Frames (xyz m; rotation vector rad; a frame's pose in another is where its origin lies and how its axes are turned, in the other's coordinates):
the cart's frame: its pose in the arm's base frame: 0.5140 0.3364 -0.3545 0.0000 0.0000 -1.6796
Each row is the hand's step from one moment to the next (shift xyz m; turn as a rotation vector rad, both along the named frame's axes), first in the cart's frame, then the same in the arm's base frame.
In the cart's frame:
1: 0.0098 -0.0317 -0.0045 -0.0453 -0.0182 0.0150
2: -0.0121 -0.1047 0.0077 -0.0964 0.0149 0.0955
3: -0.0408 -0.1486 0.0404 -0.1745 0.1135 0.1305
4: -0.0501 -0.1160 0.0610 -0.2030 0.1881 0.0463
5: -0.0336 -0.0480 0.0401 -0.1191 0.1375 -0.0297
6: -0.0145 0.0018 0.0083 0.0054 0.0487 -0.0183
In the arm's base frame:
1: -0.0326 -0.0063 -0.0045 -0.0132 0.0470 0.0150
2: -0.1028 0.0234 0.0077 0.0253 0.0942 0.0955
3: -0.1433 0.0567 0.0404 0.1318 0.1611 0.1305
4: -0.1099 0.0624 0.0610 0.2090 0.1814 0.0463
5: -0.0441 0.0386 0.0401 0.1496 0.1035 -0.0297
6: 0.0034 0.0142 0.0083 0.0478 -0.0107 -0.0183

